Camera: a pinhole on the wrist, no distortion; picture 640 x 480 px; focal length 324.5 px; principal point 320.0 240.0 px. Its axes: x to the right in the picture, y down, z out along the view. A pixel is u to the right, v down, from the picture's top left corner.
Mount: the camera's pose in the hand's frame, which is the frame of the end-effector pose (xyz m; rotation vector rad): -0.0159 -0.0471 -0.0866 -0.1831 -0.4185 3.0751
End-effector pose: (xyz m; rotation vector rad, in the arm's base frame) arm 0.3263 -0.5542 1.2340 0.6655 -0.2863 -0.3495
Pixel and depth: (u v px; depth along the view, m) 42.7 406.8 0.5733
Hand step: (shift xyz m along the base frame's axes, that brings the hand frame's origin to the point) 0.0846 -0.7706 0.0613
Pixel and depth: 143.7 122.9 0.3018
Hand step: 0.0031 -0.2041 0.1849
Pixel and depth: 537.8 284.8 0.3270
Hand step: -0.3541 -0.1154 -0.0047
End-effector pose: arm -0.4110 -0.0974 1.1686 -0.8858 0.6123 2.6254
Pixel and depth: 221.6 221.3 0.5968
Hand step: -0.2535 0.4177 0.2578
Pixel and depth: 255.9 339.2 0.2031
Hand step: 0.0199 0.1863 0.0215
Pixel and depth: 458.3 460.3 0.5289
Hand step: 0.3007 0.5496 0.2539
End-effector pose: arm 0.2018 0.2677 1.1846 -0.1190 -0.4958 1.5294
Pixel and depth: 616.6 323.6 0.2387
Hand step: 0.1179 -0.2871 0.0889
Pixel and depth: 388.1 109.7 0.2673
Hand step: -0.0584 -0.1440 0.1522
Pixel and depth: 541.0 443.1 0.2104
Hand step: 0.1883 -0.2077 0.0973
